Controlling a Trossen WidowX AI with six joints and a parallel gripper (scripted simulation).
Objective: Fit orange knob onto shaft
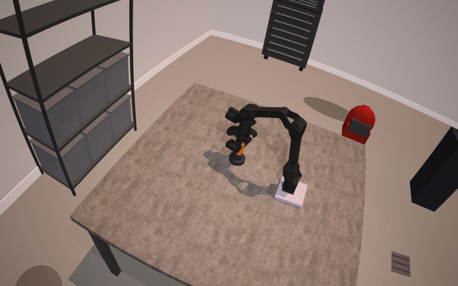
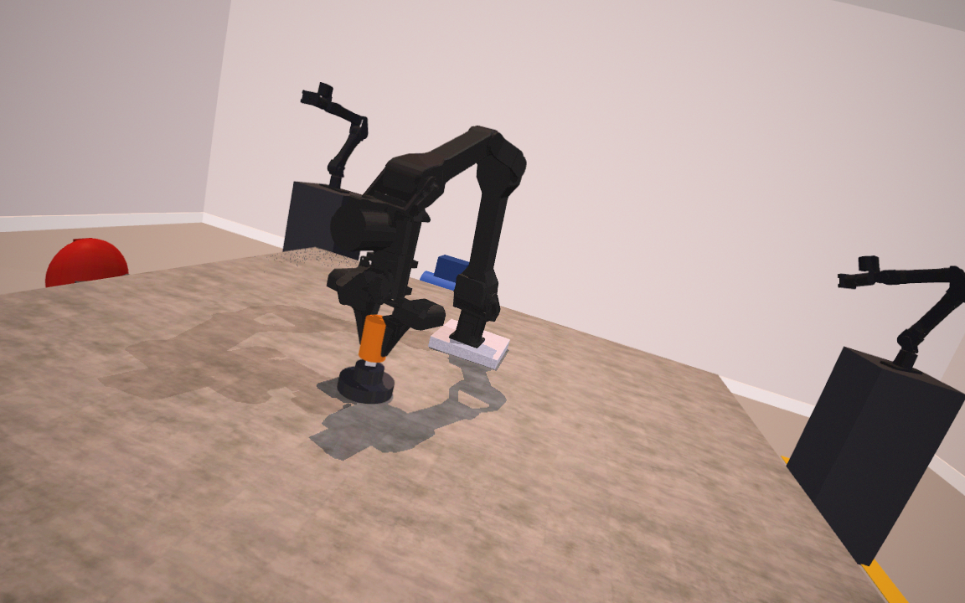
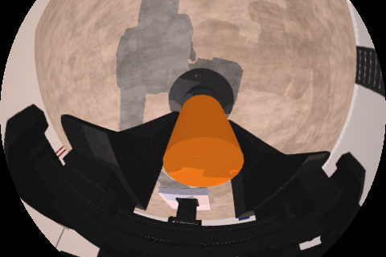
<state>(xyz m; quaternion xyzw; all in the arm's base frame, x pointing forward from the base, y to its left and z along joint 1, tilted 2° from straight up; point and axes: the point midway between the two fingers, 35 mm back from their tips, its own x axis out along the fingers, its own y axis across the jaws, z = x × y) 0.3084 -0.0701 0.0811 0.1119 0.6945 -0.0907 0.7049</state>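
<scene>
My gripper tip is now 4 cm above the round pedestal. Also, from my gripper tip: orange knob 3 cm above.
</scene>
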